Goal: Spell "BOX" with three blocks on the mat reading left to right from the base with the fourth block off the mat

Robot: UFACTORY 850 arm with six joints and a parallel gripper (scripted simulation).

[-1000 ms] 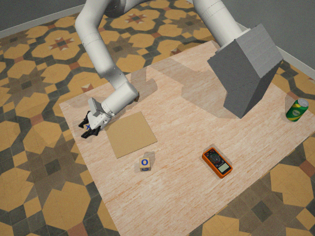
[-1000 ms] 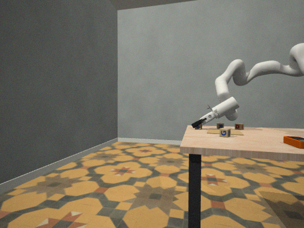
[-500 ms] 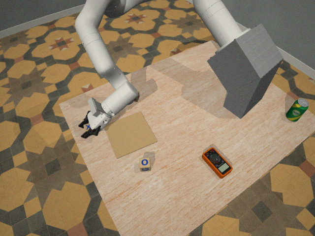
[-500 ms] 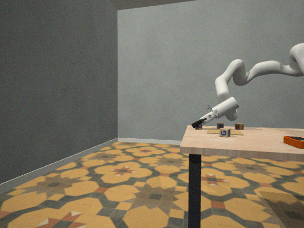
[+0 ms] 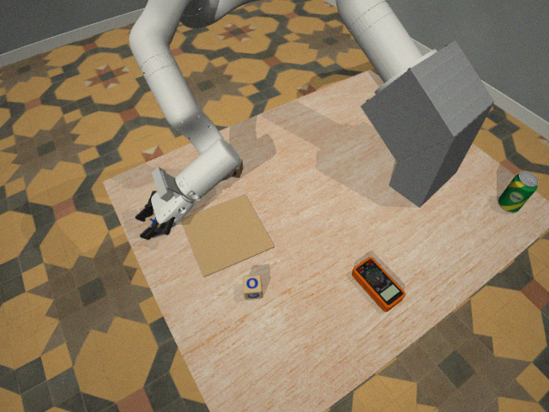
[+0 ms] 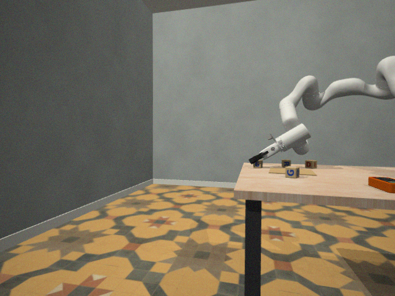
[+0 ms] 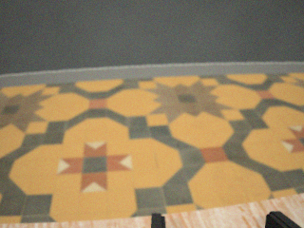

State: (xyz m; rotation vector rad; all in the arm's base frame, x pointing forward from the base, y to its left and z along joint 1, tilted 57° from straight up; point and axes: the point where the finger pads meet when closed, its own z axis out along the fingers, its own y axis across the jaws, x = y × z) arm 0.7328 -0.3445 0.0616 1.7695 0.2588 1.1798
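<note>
Now: hand 2 cm past the X block, 1 cm to the right of it and 2 cm above it. From my hand the other things lie so: B block (32 cm behind, 2 cm to the right, 2 cm below); then O block (11 cm behind, 32 cm to the left, 2 cm below); then tan mat (16 cm behind, 14 cm to the left, 4 cm below).
</note>
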